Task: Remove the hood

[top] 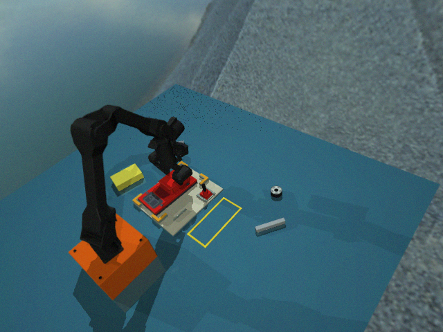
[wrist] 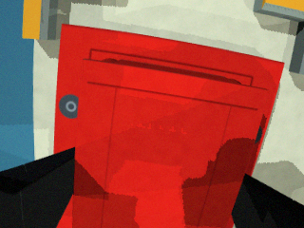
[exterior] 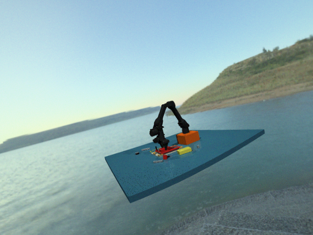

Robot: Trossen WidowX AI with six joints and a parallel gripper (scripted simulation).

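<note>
Now: the grey engine block 10 mm to the left of my gripper tip and 10 mm below it. Round my gripper tip: dark ring 220 mm ahead, 300 mm to the right, 30 mm below; yellow block 110 mm behind, 180 mm to the left, 20 mm below; red hood 10 mm above.
</note>
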